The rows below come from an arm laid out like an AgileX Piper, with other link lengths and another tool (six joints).
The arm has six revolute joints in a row. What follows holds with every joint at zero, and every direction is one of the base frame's.
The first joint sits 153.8 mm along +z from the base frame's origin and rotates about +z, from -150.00 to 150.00 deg.
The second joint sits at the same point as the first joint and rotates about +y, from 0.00 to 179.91 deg.
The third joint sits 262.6 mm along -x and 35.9 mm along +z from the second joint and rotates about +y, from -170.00 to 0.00 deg.
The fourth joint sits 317.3 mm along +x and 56.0 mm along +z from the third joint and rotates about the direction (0.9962, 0, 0.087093), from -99.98 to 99.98 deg.
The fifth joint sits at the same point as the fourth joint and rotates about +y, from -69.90 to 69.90 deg.
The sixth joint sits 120.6 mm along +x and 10.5 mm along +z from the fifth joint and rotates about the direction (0.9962, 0, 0.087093), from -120.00 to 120.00 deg.
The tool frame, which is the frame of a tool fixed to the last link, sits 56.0 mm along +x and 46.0 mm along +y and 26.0 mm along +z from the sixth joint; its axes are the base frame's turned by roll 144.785, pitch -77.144 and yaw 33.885 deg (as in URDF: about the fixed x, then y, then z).
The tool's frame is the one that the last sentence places.
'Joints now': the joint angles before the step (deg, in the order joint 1, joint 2, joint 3, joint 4, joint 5, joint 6). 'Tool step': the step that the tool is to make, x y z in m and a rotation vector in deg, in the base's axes. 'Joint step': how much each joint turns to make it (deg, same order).
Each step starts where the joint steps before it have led.
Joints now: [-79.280 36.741 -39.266 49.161 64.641 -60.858]
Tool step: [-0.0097 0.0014 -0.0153 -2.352 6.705 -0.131]
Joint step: [0.623 -1.140 0.006 -7.023 0.248 -0.103]
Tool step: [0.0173 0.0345 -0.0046 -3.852 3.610 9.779]
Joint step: [11.267 -1.782 -0.013 -4.757 -1.088 0.006]
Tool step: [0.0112 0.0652 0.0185 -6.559 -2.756 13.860]
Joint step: [14.579 -6.461 0.014 -1.029 -0.760 0.023]
